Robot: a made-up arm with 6 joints. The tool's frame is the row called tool. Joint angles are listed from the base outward.
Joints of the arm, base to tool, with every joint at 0 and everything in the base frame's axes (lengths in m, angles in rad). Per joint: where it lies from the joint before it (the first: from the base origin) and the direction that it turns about. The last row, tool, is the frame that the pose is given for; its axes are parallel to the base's.
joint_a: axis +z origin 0 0 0.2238
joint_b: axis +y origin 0 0 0
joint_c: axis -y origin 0 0 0.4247
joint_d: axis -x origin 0 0 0
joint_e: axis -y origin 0.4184 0 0
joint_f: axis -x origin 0 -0.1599 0
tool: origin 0 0 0
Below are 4 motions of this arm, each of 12 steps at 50 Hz.
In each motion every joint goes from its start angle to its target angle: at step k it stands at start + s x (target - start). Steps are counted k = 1, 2, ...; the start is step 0. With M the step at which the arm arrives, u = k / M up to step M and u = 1 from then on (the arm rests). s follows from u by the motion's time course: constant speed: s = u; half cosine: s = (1 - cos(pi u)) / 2; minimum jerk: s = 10 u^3 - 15 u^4 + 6 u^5.
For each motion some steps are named. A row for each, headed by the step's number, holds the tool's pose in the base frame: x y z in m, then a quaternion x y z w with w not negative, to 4 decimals.
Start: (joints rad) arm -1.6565 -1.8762 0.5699 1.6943 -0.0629 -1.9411
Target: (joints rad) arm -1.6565 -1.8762 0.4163 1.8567 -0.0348 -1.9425
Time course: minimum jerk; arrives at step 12
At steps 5, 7, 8, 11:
5: 0.0986 0.8132 0.2657 -0.6446 -0.6713 -0.2095 0.3000
7: 0.1055 0.8030 0.2861 -0.6474 -0.6580 -0.2417 0.2992
8: 0.1085 0.7980 0.2951 -0.6486 -0.6516 -0.2559 0.2989
11: 0.1130 0.7901 0.3085 -0.6502 -0.6414 -0.2770 0.2986

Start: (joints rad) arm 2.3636 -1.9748 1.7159 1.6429 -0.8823 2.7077
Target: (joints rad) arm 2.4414 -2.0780 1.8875 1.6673 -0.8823 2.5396
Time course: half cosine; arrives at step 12
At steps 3, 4, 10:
3: 0.4577 -0.4576 -0.3141 -0.3435 0.1549 0.1743 0.9097
4: 0.4522 -0.4457 -0.3255 -0.3261 0.1633 0.1824 0.9131
10: 0.4072 -0.3666 -0.3919 -0.2107 0.2227 0.2318 0.9232

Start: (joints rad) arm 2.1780 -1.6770 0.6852 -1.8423 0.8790 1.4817
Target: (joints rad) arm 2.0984 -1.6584 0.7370 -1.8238 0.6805 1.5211
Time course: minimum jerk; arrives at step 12
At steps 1, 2, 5, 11, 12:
1: 0.3136 -0.5270 0.5824 0.9270 0.0265 0.3265 0.1829
2: 0.3127 -0.5280 0.5825 0.9271 0.0222 0.3266 0.1827
5: 0.3025 -0.5387 0.5831 0.9272 -0.0214 0.3277 0.1801
11: 0.2804 -0.5602 0.5843 0.9216 -0.1126 0.3275 0.1752
12: 0.2802 -0.5603 0.5843 0.9215 -0.1133 0.3275 0.1751

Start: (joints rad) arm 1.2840 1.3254 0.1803 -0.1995 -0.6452 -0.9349
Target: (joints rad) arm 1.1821 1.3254 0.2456 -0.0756 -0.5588 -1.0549
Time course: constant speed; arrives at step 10
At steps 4, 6, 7, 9, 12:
4: 0.3341 0.4918 -0.0599 -0.0843 0.7517 0.0076 0.6541
6: 0.3475 0.4928 -0.0560 -0.0688 0.7443 0.0071 0.6643
7: 0.3542 0.4931 -0.0540 -0.0610 0.7405 0.0068 0.6693
9: 0.3677 0.4935 -0.0498 -0.0454 0.7327 0.0063 0.6790
12: 0.3744 0.4935 -0.0477 -0.0375 0.7287 0.0061 0.6837

